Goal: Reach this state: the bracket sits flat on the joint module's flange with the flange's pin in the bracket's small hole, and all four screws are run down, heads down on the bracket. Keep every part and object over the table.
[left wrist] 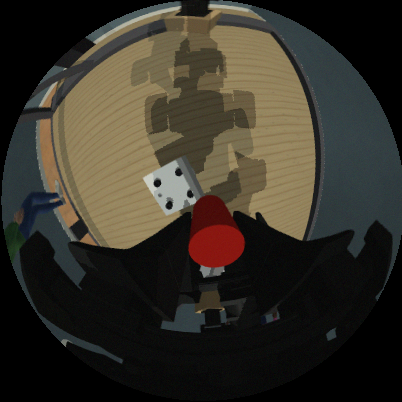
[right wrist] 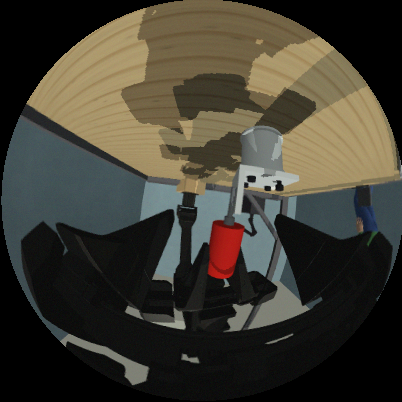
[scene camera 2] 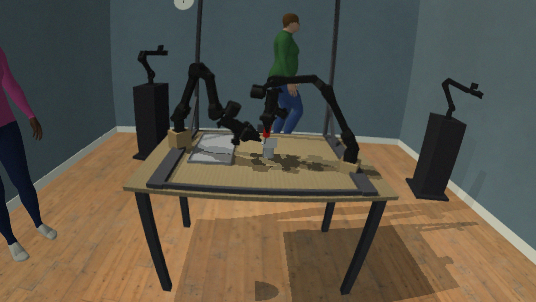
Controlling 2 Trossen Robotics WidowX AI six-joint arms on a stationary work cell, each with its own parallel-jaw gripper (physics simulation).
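Places are measured from the left arm's base along level axes (x back, y right, z up), in millimetres.
Pixels of known places: left gripper, fingertip midpoint: (left wrist: 212, 216) (right wrist: 221, 242) (scene camera 2: 267, 132); right gripper, fingertip midpoint: (right wrist: 226, 216) (scene camera 2: 260, 138); left arm's base at its link origin: (right wrist: 189, 192) (scene camera 2: 350, 160); right arm's base at its link origin: (left wrist: 211, 310) (scene camera 2: 179, 130).
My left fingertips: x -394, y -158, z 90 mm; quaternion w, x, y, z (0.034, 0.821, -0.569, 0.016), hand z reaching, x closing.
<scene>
For each thing: its top centre in the pictures, then the offset to it from my left fingertips. "spot": a spot on its surface instead.
- grey joint module at its top centre: (right wrist: 260, 180) (scene camera 2: 268, 144) dx -16, dy +42, dz -82 mm
- grey spot at a spot on its surface: (left wrist: 159, 195) spot: dx -35, dy +60, dz -81 mm
- red-handled screwdriver at its top centre: (left wrist: 219, 256) (right wrist: 218, 272) dx -7, dy -3, dz +35 mm
- grey tray at its top centre: (scene camera 2: 214, 144) dx -302, dy -57, dz -130 mm
The grey joint module (scene camera 2: 268, 152) (right wrist: 262, 150) stands on the table. The light bracket (scene camera 2: 270, 143) (left wrist: 172, 186) (right wrist: 287, 178) lies on its top, its upright plate toward the driver. Four black screw heads show on it in the left wrist view; their exact depth is unclear. A grey spot (left wrist: 159, 195) marks the small hole. My left gripper (scene camera 2: 267, 128) (left wrist: 212, 216) (right wrist: 221, 242) is shut on the red-handled screwdriver (left wrist: 216, 246) (right wrist: 226, 244), above and beside the bracket; the driver's tip is hidden. My right gripper (scene camera 2: 260, 137) (right wrist: 226, 216) is open and empty, near the driver.
A grey tray (scene camera 2: 210, 162) lies on the table left of the module, beside the right arm. Dark rails (scene camera 2: 250, 190) run along the table's near edge and sides. Both arms come close together over the module. A person in green (scene camera 2: 286, 55) stands behind the table.
</scene>
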